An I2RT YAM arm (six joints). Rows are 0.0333 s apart.
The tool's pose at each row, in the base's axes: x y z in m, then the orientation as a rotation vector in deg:
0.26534 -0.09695 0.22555 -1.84 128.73 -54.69
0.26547 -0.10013 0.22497 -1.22 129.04 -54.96
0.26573 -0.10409 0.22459 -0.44 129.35 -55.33
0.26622 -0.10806 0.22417 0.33 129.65 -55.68
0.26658 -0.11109 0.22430 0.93 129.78 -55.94
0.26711 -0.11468 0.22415 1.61 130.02 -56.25
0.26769 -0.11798 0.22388 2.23 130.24 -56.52
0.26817 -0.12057 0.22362 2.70 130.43 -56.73
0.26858 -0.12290 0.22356 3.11 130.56 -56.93
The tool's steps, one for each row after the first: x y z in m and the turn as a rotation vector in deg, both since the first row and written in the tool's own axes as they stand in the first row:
0.00111 -0.00192 0.00236 0.25 0.52 0.23
0.00221 -0.00450 0.00518 0.61 1.11 0.53
0.00317 -0.00702 0.00817 0.95 1.69 0.83
0.00365 -0.00923 0.01022 1.24 2.05 1.10
0.00431 -0.01163 0.01287 1.56 2.54 1.36
0.00493 -0.01373 0.01542 1.83 2.99 1.61
0.00542 -0.01535 0.01746 2.03 3.35 1.79
0.00578 -0.01691 0.01919 2.23 3.64 1.94

